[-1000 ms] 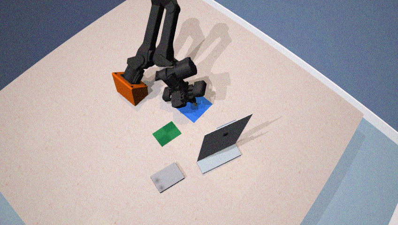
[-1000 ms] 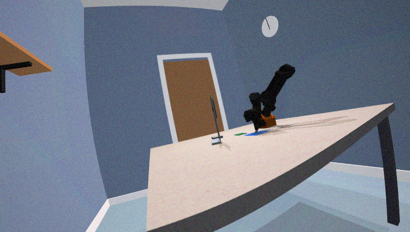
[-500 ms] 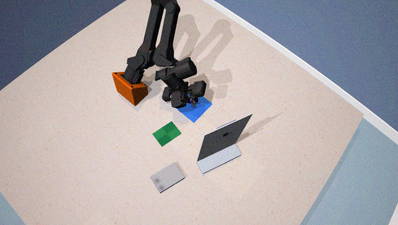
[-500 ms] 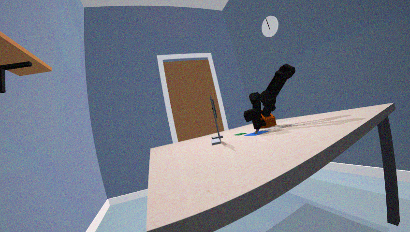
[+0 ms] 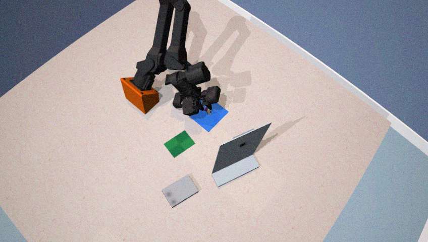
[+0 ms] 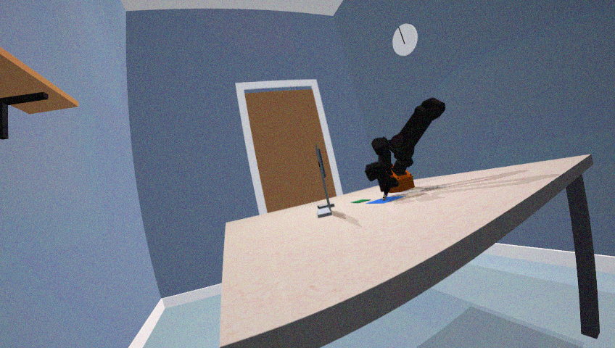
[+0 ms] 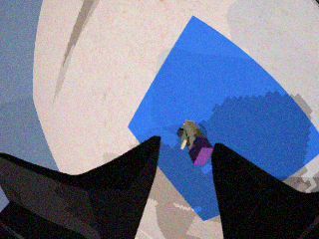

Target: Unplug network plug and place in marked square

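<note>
The purple network plug lies 10 mm below my gripper tip. Also, from my gripper tip: blue marked square (30 mm below); green square (10 mm ahead, 170 mm to the right, 30 mm below); upright grey panel (210 mm ahead, 100 mm to the right, 100 mm above).
</note>
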